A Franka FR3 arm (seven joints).
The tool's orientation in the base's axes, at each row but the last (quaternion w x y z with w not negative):
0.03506 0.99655 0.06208 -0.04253
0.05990 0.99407 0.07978 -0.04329
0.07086 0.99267 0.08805 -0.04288
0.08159 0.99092 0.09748 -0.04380
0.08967 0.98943 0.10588 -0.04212
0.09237 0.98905 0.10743 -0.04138
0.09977 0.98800 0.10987 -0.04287
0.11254 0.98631 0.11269 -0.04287
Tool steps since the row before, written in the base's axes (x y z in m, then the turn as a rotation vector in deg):
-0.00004 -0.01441 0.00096 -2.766 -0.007 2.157
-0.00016 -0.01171 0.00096 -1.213 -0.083 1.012
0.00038 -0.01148 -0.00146 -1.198 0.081 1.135
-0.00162 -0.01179 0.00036 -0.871 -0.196 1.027
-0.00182 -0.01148 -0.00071 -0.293 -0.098 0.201
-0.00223 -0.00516 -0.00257 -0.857 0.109 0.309
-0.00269 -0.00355 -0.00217 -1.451 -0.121 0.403
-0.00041 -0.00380 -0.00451 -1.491 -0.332 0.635
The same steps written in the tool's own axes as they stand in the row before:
-0.00187 0.01432 0.00013 -2.928 -0.204 -1.921
-0.00205 0.01156 0.00054 -1.303 -0.004 -0.898
-0.00142 0.01106 0.00311 -1.272 -0.145 -1.044
-0.00381 0.01114 0.00177 -0.993 0.172 -0.914
-0.00402 0.01052 0.00295 -0.326 0.064 -0.160
-0.00297 0.00402 0.00364 -0.843 -0.240 -0.270
-0.00312 0.00238 0.00302 -1.479 -0.136 -0.277
-0.00071 0.00255 0.00528 -1.588 0.104 -0.451

